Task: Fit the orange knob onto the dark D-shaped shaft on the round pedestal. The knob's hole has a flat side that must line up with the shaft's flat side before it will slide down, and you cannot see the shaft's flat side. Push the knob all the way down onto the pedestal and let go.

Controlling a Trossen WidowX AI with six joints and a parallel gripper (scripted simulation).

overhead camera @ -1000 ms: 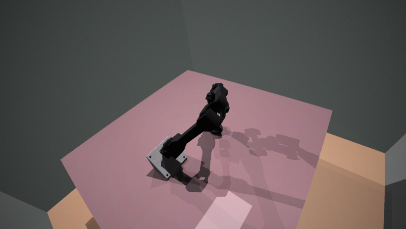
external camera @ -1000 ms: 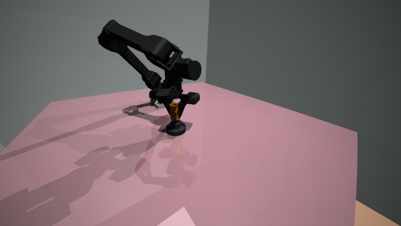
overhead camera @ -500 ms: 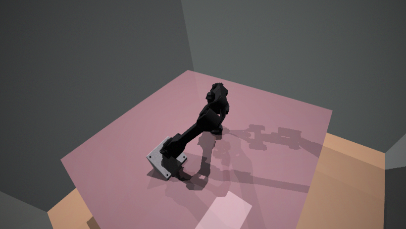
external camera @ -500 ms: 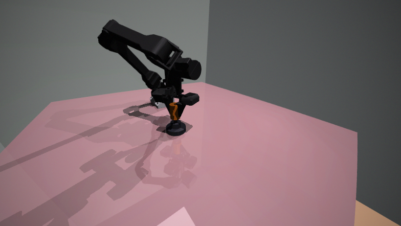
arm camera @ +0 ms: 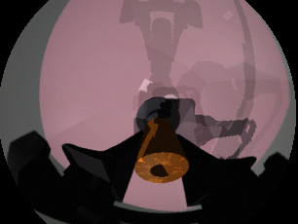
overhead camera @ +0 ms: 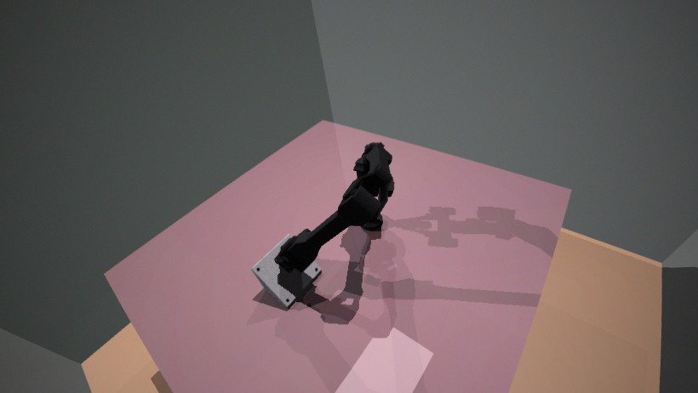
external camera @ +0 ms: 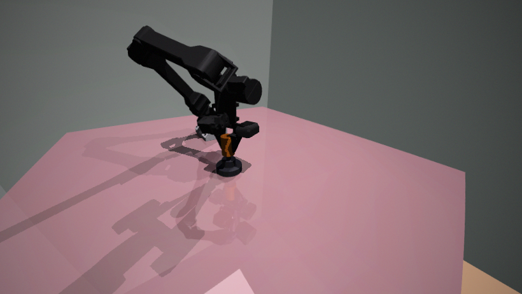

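Right now my gripper tip is 2 cm below the orange knob. The rest, counted from my gripper tip: dark round pedestal 4 cm below.
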